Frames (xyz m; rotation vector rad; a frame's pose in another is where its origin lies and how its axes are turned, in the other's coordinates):
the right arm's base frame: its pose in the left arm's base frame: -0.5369 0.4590 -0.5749 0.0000 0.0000 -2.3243
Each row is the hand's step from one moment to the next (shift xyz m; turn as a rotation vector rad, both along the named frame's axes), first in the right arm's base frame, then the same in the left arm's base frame.
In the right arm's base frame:
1: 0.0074 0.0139 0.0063 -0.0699 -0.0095 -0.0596
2: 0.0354 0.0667 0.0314 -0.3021 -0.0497 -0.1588
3: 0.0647 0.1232 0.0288 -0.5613 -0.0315 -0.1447
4: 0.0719 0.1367 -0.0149 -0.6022 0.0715 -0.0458
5: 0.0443 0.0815 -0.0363 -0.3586 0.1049 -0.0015
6: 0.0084 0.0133 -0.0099 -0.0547 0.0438 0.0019
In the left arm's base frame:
1: 0.0051 -0.0149 0.0063 0.0409 0.0575 -0.0596
2: 0.0244 -0.0715 0.0314 0.1705 0.2543 -0.1588
3: 0.0456 -0.1315 0.0288 0.3611 0.4309 -0.1447
4: 0.0505 -0.1460 -0.0149 0.4642 0.3903 -0.0458
5: 0.0291 -0.0881 -0.0363 0.3219 0.1898 -0.0015
6: 0.0040 -0.0152 -0.0099 0.0694 0.0099 0.0019

